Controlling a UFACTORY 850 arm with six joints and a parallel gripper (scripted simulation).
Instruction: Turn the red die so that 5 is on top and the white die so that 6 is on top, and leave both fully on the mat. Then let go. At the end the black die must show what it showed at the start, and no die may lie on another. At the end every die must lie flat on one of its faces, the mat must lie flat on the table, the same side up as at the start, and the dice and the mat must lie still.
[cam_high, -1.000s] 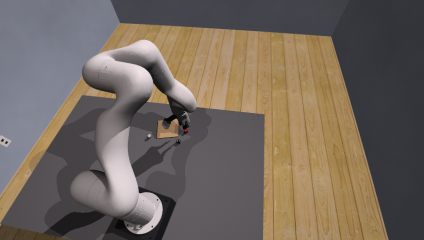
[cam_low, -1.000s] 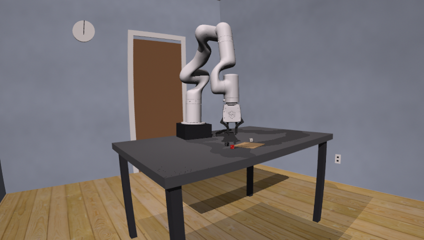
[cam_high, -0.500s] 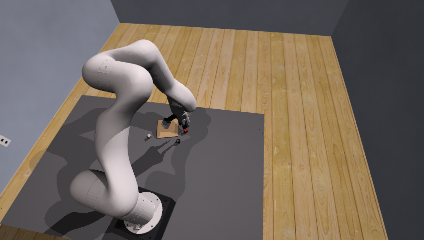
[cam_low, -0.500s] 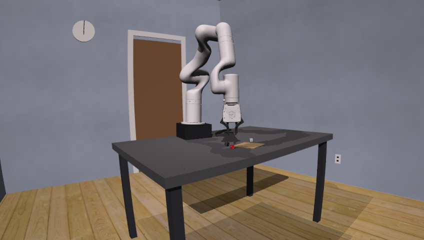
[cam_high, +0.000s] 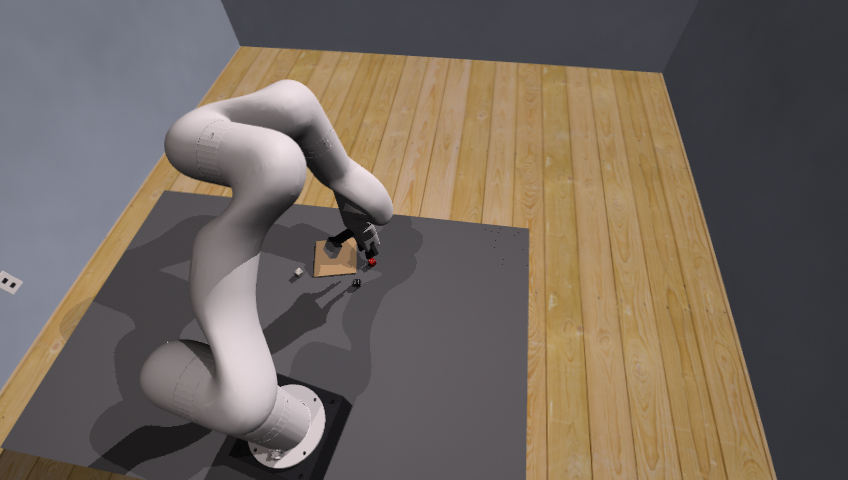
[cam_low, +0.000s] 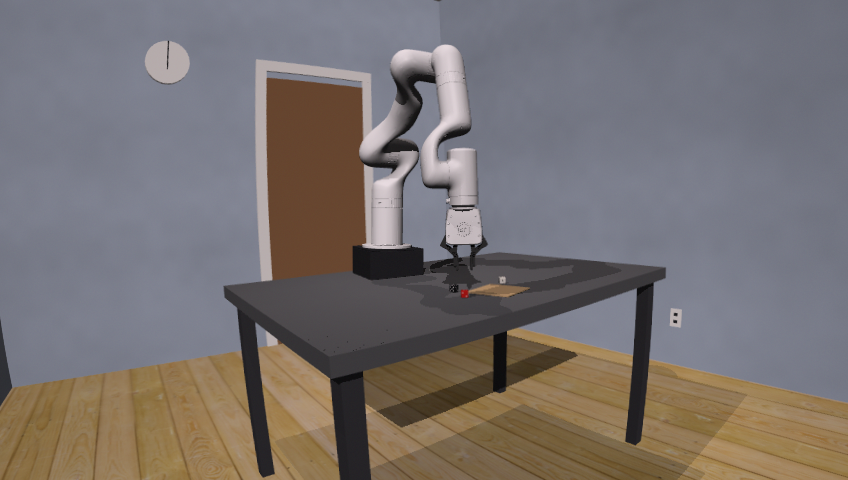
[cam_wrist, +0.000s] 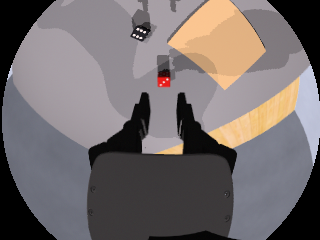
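My gripper is now 10 mm to the left of the red die and 90 mm above it. From my hand the other things lie so: tan mat (30 mm ahead, 120 mm to the left, 100 mm below); white die (50 mm behind, 230 mm to the left, 90 mm below); black die (70 mm behind, 30 mm to the left, 90 mm below).
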